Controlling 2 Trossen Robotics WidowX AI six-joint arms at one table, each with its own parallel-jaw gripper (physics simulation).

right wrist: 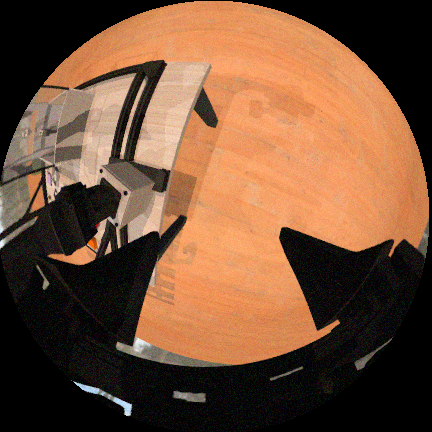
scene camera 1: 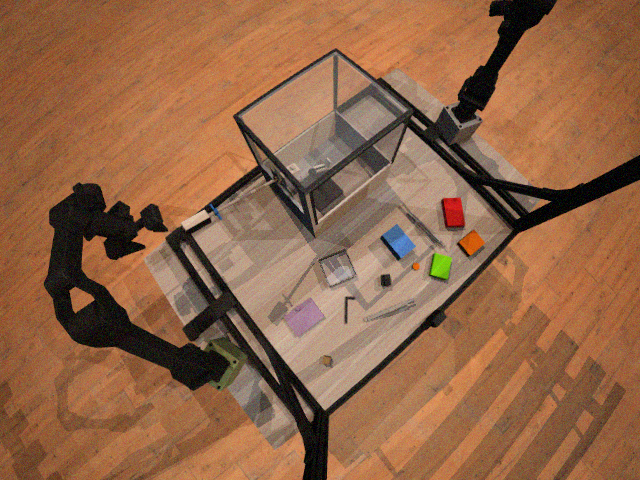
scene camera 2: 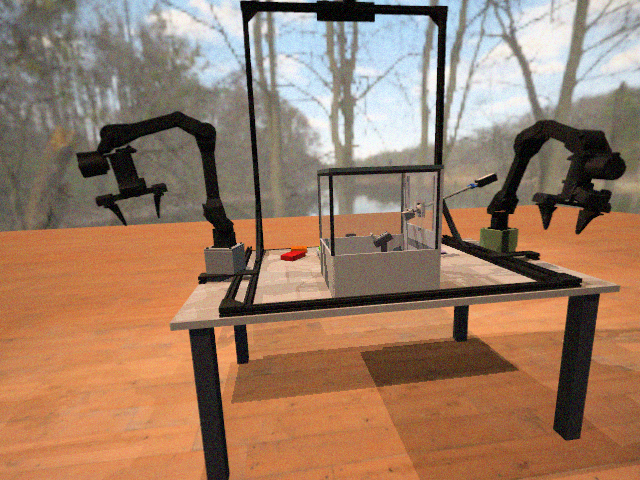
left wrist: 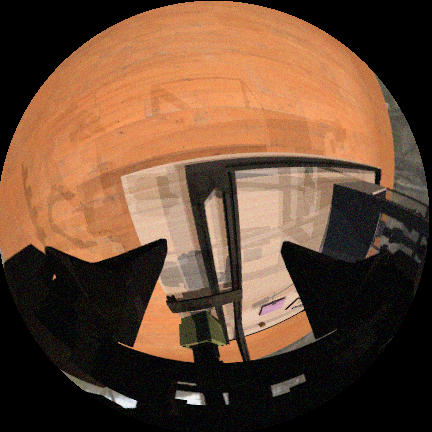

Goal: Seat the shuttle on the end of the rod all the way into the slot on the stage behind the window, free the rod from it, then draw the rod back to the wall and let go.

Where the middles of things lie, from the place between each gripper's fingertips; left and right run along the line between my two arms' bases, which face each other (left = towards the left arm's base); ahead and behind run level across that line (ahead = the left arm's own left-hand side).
Scene:
Now: the glass-walled box (scene camera 1: 329, 133) 130 mm ahead of my right hand, 700 mm to the left of it and 40 mm below it. Also, from my right hand: framed tile (scene camera 1: 337, 267) 100 mm behind, 880 mm to the left, 200 mm below; then thin rod (scene camera 1: 194, 223) 160 mm ahead, 940 mm to the left, 50 mm above.
My left hand is 160 mm past the thin rod, 260 mm to the left of it and 110 mm below it. Also, from my left hand: framed tile 410 mm behind, 320 mm to the right, 140 mm below; then glass-walled box 180 mm behind, 500 mm to the right, 30 mm above.

